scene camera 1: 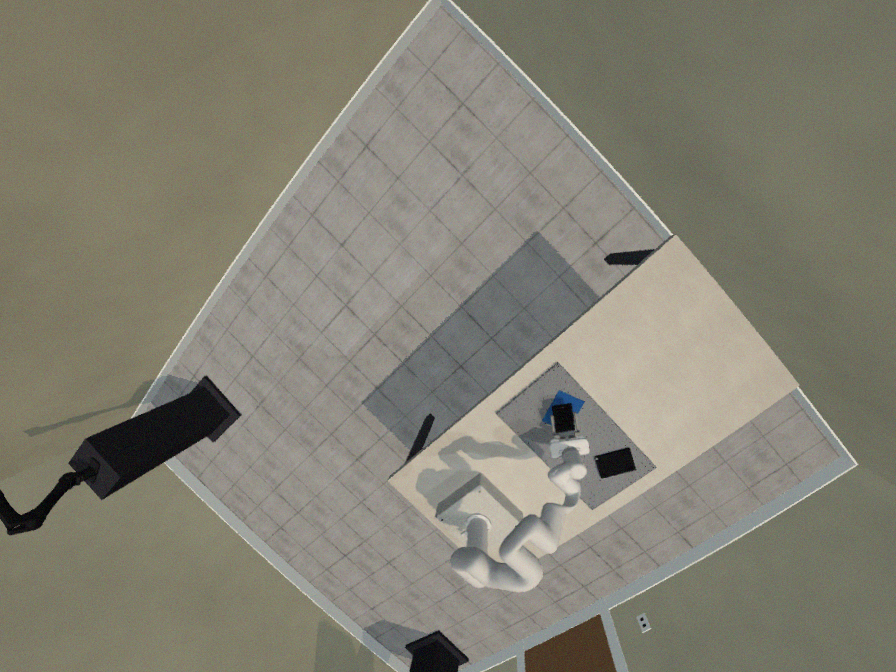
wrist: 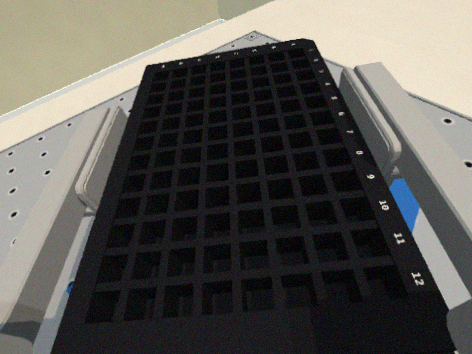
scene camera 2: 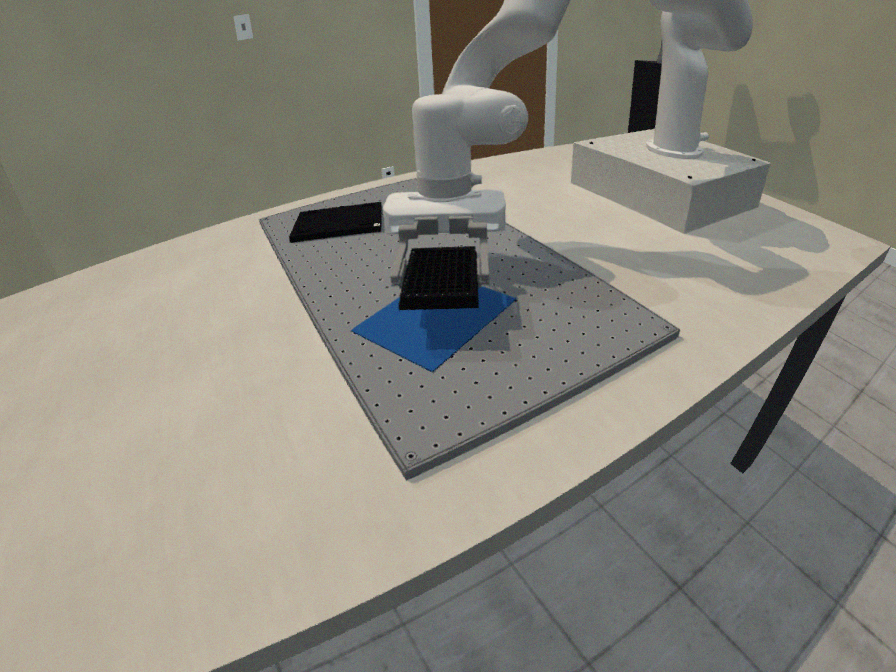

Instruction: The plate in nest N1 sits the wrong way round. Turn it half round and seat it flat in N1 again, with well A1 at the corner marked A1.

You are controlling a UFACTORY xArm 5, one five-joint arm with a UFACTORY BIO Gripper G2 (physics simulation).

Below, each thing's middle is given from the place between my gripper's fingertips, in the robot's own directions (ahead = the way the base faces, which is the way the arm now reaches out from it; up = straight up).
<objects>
The flat blue rectangle (scene camera 2: 427,338) lies 60 mm below my hand and 20 mm to the right of it. Also, from my hand: black well plate (scene camera 2: 443,277) (20 mm to the right, 10 mm behind); black nest (scene camera 2: 338,221) (380 mm to the right, 50 mm below, 30 mm ahead).
</objects>
